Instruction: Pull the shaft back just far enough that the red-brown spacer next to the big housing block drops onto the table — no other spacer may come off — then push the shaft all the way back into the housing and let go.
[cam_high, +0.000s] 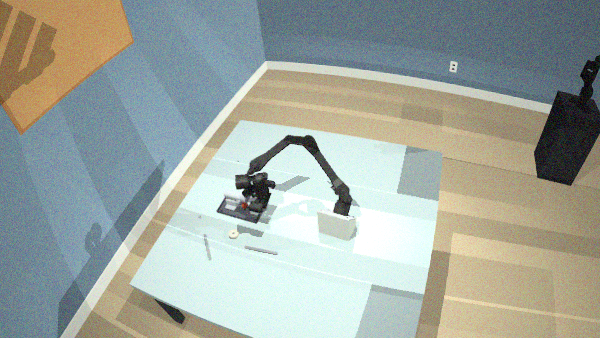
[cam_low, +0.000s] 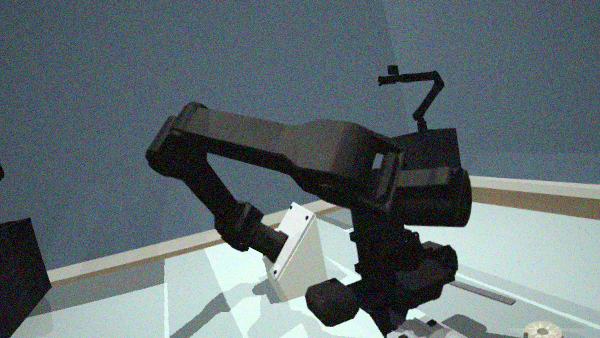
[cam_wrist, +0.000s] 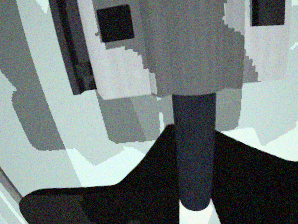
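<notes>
My gripper tip is 70 mm short of the shaft and 30 mm below it. Round my gripper tip: fixture: 140 mm ahead, 10 mm to the left; red-brown spacer: 110 mm ahead, 20 mm below; grey washer: 150 mm ahead, 110 mm to the right, 40 mm below.
</notes>
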